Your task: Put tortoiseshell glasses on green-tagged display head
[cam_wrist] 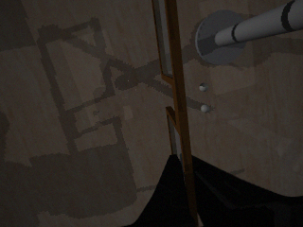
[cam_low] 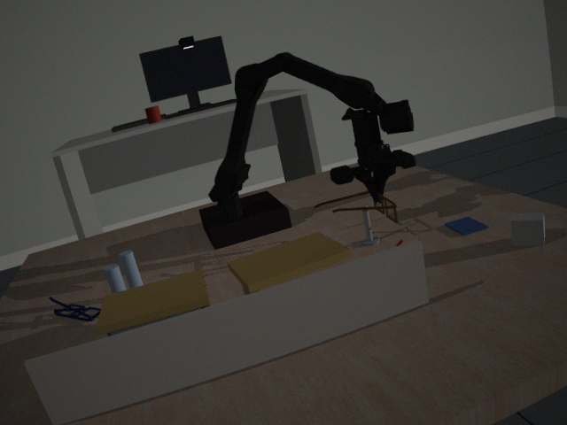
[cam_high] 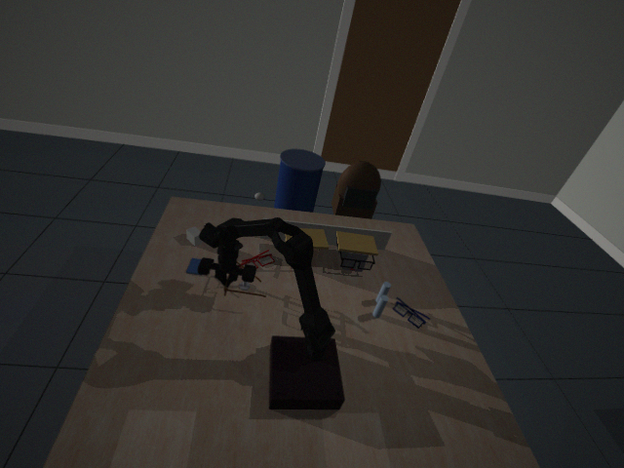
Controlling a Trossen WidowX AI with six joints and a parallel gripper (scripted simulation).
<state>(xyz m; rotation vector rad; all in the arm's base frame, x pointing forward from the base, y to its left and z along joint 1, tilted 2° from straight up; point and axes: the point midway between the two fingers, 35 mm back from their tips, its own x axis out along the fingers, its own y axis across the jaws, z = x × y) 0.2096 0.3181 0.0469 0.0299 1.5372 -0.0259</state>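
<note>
Now: gripper tip 7 cm short of the post, 6 cm to the left of it and 3 cm above it. Also, from my gripper tip: cube (28 cm ahead, 19 cm to the left, 3 cm below); then panel (39 cm ahead, 38 cm to the right); then blue pad (13 cm ahead, 14 cm to the left, 6 cm below).
</note>
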